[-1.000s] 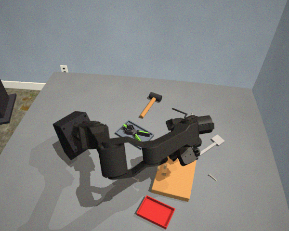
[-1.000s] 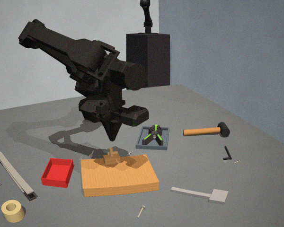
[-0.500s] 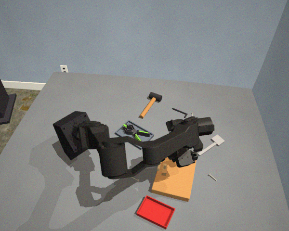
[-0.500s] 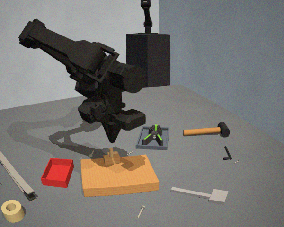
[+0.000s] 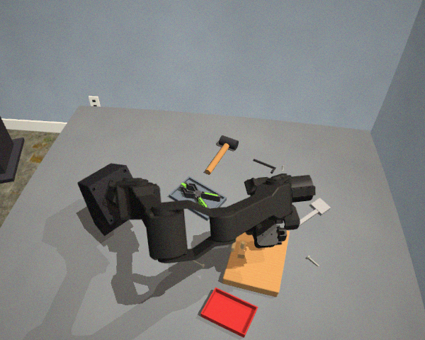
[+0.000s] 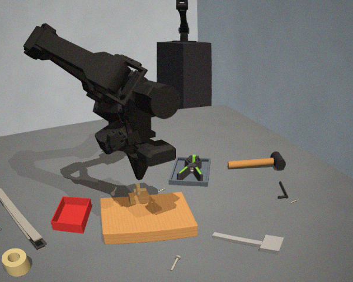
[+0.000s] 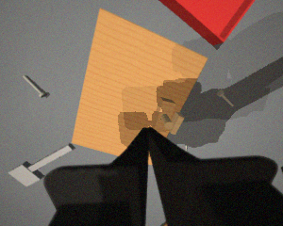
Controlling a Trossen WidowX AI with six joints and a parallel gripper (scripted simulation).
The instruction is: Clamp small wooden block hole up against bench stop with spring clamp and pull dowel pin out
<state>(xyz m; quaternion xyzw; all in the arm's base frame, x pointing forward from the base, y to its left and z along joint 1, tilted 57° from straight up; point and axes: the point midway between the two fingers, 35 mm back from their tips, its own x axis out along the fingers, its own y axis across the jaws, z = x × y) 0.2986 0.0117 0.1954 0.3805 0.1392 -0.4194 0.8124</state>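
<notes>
My gripper is now 30 mm past the dowel pin, 10 mm to the right of it and 90 mm above it. Round my hand: wooden block: 30 mm behind, 10 mm to the left, 100 mm below; wooden board: 20 mm ahead, 10 mm to the right, 130 mm below; red tray: 100 mm behind, 140 mm to the right, 130 mm below.
</notes>
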